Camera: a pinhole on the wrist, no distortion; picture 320 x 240 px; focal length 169.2 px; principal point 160.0 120.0 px. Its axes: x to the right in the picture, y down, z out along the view. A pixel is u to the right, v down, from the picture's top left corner.
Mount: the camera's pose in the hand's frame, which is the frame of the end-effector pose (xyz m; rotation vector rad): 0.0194 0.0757 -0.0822 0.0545 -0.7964 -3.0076
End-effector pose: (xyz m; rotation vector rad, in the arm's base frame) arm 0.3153 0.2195 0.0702 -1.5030 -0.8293 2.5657
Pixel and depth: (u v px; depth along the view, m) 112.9 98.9 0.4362
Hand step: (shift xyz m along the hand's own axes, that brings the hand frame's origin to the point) 0.1215 0.3431 0.2728
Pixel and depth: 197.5 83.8 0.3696
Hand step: -0.0793 0.3239 0.1975
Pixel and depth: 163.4 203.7 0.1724
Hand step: 0.0105 0.0867 0.1097
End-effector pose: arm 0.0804 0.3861 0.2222 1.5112 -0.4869 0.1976
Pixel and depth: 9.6 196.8 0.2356
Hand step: 0.2210 0.1071 0.1808
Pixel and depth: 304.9 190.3 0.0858
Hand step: -0.0569 0.0844 0.0080
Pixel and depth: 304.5 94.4 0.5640
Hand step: -0.4869 0.4103 0.3527
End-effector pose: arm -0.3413 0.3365 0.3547 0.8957 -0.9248 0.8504
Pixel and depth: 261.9 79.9 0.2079
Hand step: -0.1153 0.2165 0.0707
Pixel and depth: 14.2 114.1 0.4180
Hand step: 0.3616 0.3085 0.2830
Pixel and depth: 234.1 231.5 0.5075
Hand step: -0.2170 0.0276 0.5183
